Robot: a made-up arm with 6 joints. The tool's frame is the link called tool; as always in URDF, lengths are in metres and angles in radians. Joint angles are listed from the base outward.
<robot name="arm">
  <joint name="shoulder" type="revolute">
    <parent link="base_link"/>
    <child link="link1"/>
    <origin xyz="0 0 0.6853"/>
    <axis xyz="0 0 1"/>
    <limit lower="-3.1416" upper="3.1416"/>
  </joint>
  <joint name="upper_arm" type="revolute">
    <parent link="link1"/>
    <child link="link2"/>
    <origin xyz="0.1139 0 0"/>
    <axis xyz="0 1 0"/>
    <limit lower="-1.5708" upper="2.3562"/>
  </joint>
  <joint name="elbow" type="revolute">
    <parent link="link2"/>
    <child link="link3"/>
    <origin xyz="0 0 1.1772"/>
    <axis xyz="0 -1 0"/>
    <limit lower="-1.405" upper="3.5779"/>
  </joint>
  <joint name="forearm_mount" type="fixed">
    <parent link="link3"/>
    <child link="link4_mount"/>
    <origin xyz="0 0 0.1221"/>
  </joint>
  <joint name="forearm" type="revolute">
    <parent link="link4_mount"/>
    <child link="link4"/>
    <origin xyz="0 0 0.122"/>
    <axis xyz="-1 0 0"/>
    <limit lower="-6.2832" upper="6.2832"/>
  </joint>
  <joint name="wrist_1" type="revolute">
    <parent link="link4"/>
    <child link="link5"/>
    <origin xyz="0.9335 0 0"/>
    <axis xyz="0 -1 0"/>
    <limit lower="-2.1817" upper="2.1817"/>
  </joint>
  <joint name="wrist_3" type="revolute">
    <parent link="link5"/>
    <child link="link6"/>
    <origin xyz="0.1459 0 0"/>
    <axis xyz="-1 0 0"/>
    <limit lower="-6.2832" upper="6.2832"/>
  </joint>
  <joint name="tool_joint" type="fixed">
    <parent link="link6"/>
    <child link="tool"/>
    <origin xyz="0 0 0"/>
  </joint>
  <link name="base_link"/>
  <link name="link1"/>
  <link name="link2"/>
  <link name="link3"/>
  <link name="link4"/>
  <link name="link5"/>
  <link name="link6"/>
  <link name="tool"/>
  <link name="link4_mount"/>
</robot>
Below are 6 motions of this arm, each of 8 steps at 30 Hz.
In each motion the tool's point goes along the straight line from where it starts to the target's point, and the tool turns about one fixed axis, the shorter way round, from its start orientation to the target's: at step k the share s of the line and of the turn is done. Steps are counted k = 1, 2, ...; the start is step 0. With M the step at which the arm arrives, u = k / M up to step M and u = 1 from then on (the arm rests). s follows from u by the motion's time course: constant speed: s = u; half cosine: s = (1 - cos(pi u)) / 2; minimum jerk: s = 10 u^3 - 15 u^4 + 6 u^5.
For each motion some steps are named. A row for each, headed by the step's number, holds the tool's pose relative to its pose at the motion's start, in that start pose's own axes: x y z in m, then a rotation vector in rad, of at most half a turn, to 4 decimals.
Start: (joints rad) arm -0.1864 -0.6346 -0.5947 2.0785 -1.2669 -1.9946
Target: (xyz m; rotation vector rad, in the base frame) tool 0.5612 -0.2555 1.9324 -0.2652 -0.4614 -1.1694
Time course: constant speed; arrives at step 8
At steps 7, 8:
7: 0.0509 0.1432 -0.1269 -0.1321 0.0259 0.1721
8: 0.0581 0.1637 -0.1450 -0.1509 0.0296 0.1967

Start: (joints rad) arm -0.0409 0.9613 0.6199 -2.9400 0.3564 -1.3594
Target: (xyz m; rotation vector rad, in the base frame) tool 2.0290 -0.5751 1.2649 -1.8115 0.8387 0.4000
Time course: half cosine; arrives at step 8
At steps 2, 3, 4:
2: -0.0141 0.0283 -0.0659 0.0215 0.0353 0.0158
3: -0.0297 0.0596 -0.1388 0.0454 0.0744 0.0334
4: -0.0481 0.0966 -0.2248 0.0736 0.1205 0.0541

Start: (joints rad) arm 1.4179 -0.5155 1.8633 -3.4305 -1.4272 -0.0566
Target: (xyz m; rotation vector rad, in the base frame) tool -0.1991 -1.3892 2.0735 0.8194 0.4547 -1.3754
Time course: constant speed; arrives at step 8
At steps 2, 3, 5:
2: -0.0024 -0.0068 -0.0058 0.0031 0.0435 -0.0059
3: -0.0036 -0.0102 -0.0086 0.0047 0.0652 -0.0089
5: -0.0059 -0.0169 -0.0144 0.0078 0.1087 -0.0148

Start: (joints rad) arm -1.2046 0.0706 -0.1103 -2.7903 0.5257 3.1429
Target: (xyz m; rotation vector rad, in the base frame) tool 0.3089 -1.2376 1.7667 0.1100 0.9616 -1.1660
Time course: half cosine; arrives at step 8
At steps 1, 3, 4, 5, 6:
1: 0.0025 -0.0037 -0.0036 -0.0029 0.0038 0.0001
3: 0.0201 -0.0296 -0.0292 -0.0237 0.0309 0.0007
4: 0.0325 -0.0480 -0.0473 -0.0384 0.0501 0.0012
5: 0.0449 -0.0663 -0.0654 -0.0531 0.0693 0.0016
6: 0.0555 -0.0819 -0.0808 -0.0655 0.0856 0.0020

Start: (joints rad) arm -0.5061 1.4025 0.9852 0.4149 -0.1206 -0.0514
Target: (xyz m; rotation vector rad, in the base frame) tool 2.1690 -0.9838 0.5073 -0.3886 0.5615 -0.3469
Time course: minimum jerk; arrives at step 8
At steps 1, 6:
1: 0.0013 0.0037 -0.0006 -0.0027 -0.0014 0.0005
6: 0.0740 0.2064 -0.0332 -0.1491 -0.0807 0.0284

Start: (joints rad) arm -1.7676 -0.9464 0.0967 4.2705 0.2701 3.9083
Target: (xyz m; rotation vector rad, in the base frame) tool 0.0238 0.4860 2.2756 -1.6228 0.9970 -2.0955
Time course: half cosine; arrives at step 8
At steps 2, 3, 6, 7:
2: -0.0133 0.0162 -0.0041 0.0383 -0.0109 0.0130
3: -0.0281 0.0342 -0.0086 0.0808 -0.0230 0.0275
6: -0.0776 0.0945 -0.0237 0.2234 -0.0637 0.0760
7: -0.0875 0.1065 -0.0267 0.2517 -0.0718 0.0857

